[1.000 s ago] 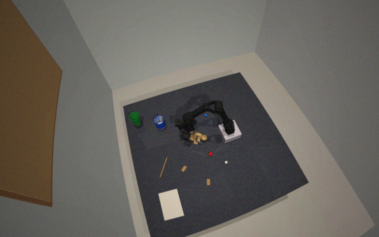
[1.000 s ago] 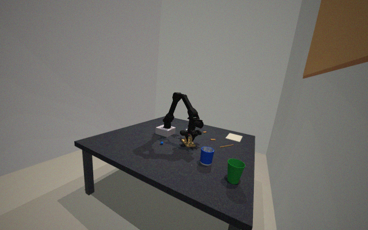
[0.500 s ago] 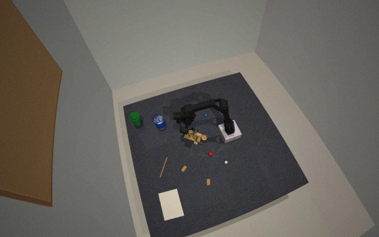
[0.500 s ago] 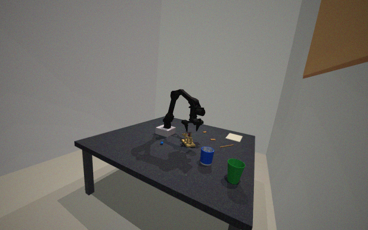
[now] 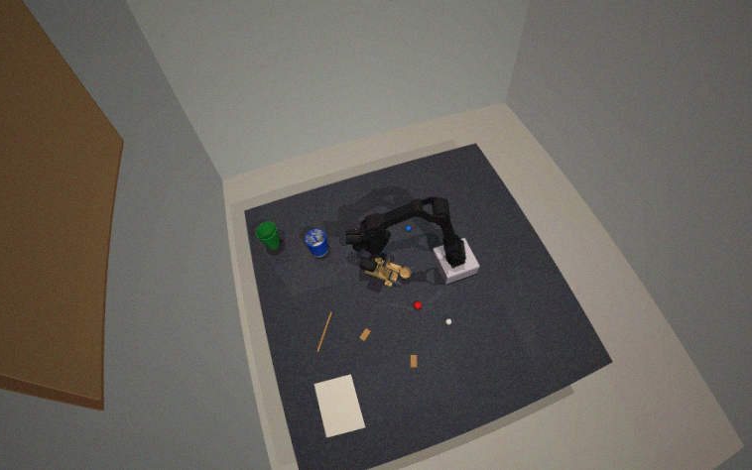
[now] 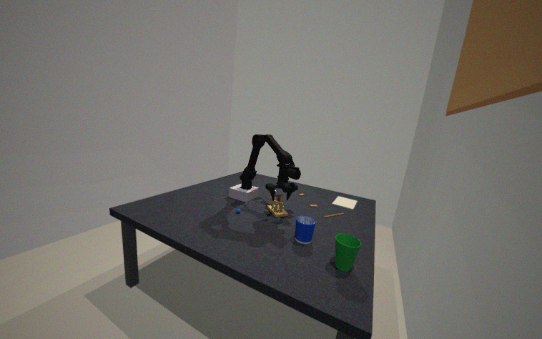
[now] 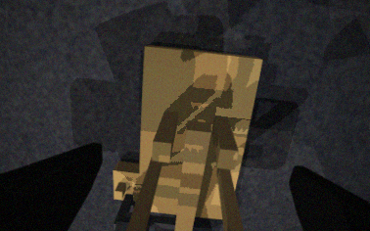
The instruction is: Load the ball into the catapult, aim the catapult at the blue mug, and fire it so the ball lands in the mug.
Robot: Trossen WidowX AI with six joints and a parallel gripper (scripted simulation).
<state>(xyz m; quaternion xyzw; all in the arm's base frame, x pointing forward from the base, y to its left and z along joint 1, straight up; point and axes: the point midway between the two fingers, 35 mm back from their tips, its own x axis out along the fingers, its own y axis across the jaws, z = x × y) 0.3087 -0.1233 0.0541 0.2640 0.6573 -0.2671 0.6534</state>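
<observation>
My gripper tip is 9 cm past the red ball, 23 cm to the right of it and 7 cm above it. The rest, counted from my gripper tip: wooden catapult: 4 cm behind, 6 cm to the left, 3 cm below; blue mug: 21 cm ahead, 20 cm to the right, 6 cm below; blue ball: 20 cm behind, 13 cm to the right, 7 cm below.
</observation>
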